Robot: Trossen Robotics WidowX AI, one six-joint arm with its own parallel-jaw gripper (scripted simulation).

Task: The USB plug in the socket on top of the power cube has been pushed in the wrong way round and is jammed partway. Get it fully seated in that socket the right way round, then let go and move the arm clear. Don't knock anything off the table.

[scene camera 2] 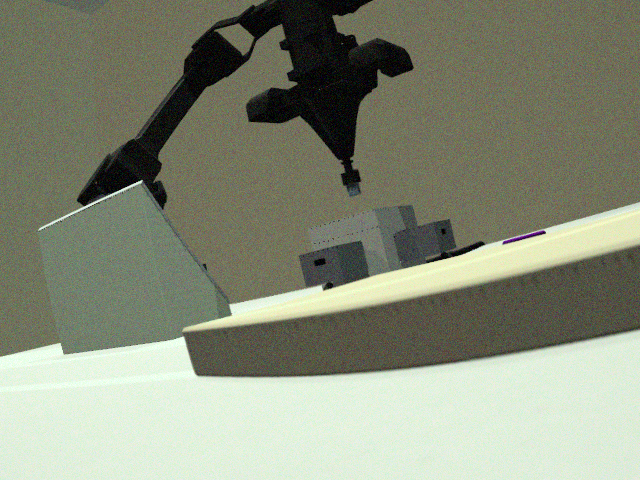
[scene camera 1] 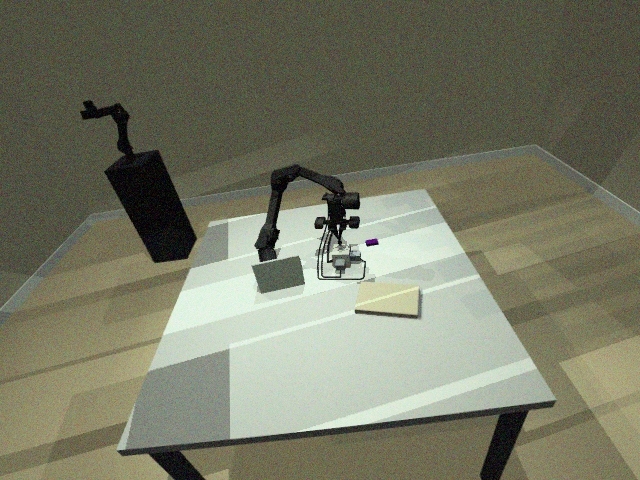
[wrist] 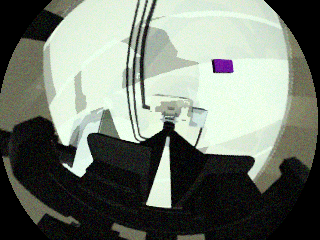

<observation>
flat cream slab: scene camera 2; scene camera 1; not seen in the wrist view (hidden by my gripper)
same spot on flat cream slab: (scene camera 2: pixel 563 287) = (scene camera 1: pixel 402 315)
</observation>
